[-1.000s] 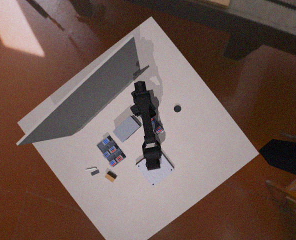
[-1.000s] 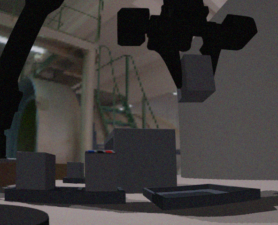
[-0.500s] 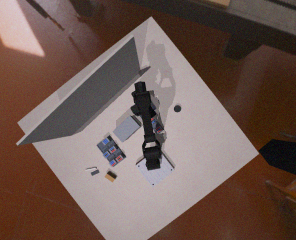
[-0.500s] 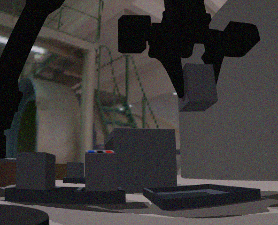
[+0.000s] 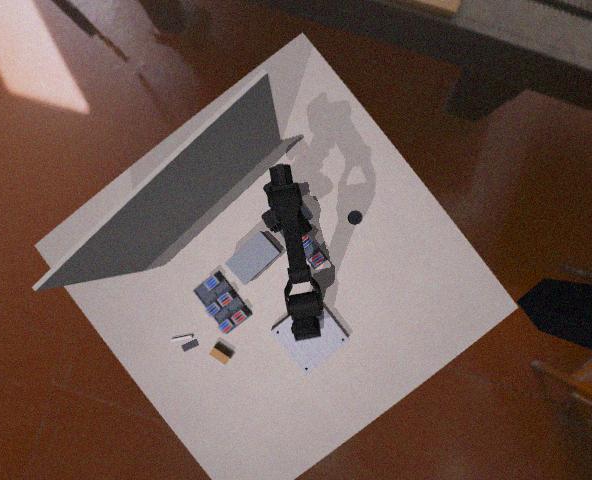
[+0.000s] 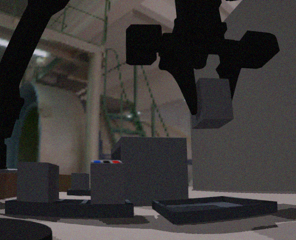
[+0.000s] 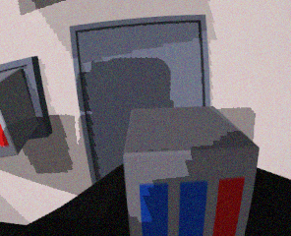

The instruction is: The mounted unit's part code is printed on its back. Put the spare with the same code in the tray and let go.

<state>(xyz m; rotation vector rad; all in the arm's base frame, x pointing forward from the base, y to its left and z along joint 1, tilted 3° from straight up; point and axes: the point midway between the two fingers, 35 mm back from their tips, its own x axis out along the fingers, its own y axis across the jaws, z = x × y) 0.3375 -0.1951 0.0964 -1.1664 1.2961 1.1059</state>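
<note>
Right now my gripper tip is 10 cm above the dark tray, 1 cm to the right of it and 1 cm past it. From my gripper tip the other things lie so: grey wall panel 21 cm to the left, 21 cm ahead, 12 cm above; then grey mounted unit 20 cm to the left, 6 cm below, 5 cm behind.
</note>
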